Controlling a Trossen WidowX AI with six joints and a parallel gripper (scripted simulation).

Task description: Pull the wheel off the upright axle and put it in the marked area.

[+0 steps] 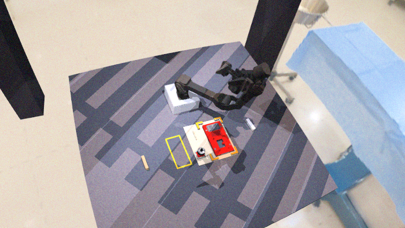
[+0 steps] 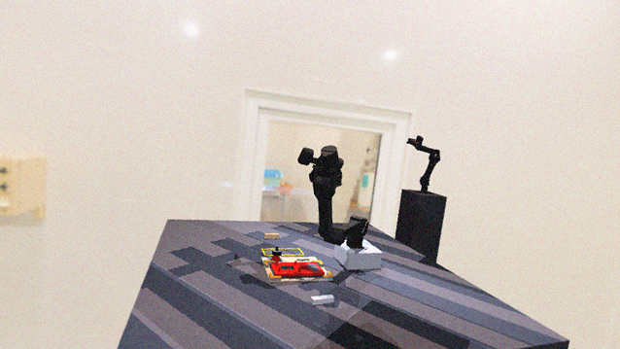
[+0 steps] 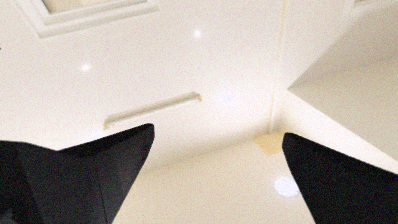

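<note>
Right now the wheel is 45 cm below my gripper tip, 10 cm ahead of it and 6 cm to the right of it. From my gripper tip the other things lie so: small wooden block: 48 cm below, 36 cm to the right, 8 cm ahead; then small white block: 48 cm below, 29 cm to the left, 2 cm behind; then upright axle: 45 cm below, 10 cm ahead, 6 cm to the right.
</note>
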